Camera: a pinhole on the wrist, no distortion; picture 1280 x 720 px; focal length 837.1 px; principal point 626.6 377.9 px. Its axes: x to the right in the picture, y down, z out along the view. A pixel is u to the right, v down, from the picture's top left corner.
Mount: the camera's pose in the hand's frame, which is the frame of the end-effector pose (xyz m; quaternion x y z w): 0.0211 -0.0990 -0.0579 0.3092 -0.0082 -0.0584 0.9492
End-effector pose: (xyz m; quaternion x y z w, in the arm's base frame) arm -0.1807 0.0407 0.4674 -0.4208 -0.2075 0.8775 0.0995
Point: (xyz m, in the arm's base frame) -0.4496 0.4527 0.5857
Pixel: 1193 123
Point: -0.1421 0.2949 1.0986
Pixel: 50 68
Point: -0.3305 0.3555 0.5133
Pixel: outside the picture
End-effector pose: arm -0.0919 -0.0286 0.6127 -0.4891 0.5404 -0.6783 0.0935
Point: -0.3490 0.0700 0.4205
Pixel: behind the camera
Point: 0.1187 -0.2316 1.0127
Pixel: 1166 436
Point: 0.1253 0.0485 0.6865
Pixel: 45 470
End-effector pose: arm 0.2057 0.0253 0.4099 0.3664 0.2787 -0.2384 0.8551
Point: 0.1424 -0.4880 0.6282
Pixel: 474 680
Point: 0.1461 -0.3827 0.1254
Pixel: 1221 42
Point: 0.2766 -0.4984 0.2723
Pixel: 1078 485
